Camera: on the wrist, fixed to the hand. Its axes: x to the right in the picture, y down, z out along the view.
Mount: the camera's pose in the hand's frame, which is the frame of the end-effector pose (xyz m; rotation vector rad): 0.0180 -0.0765 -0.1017 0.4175 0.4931 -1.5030
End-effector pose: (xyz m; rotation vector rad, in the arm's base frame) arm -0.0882 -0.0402 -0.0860 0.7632 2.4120 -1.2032
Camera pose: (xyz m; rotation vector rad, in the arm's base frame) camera -0.1545 0.0097 0.0122 0.6581 -1.8138 1.2668
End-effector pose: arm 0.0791 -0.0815 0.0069 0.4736 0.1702 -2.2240
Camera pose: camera 0.0383 -0.0170 -0.0965 -0.9189 -0.2571 2.2104
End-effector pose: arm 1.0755 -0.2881 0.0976 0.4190 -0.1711 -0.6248
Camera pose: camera 1.0777 -0.3214 -0.0265 1.0962 0.5717 -1.9369
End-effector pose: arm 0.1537 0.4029 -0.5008 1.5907 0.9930 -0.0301
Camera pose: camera 0.0697 0.4916 -0.5408 0.8342 2.4885 -0.9483
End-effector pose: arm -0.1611 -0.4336 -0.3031 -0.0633 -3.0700 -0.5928
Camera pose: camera -0.1817 -0.5417 -0.2368 2.0348 -2.1269 0.1303
